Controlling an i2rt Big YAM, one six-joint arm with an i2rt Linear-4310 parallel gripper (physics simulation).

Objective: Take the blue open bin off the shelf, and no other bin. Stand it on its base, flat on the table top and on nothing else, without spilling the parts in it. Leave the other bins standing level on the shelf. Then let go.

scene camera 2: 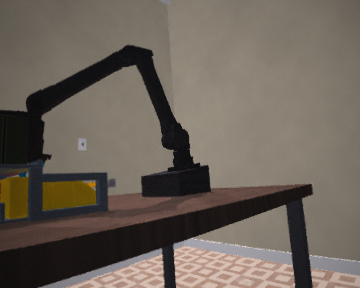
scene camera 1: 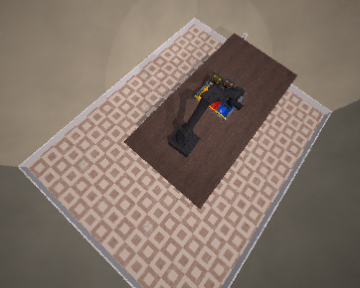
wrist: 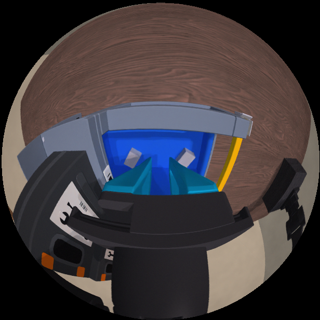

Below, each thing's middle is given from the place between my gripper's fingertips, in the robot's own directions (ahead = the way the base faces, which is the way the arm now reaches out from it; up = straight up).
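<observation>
As for the blue bin (wrist: pixel 159 144), my hand is 20 mm above it and 10 mm short of it.
</observation>
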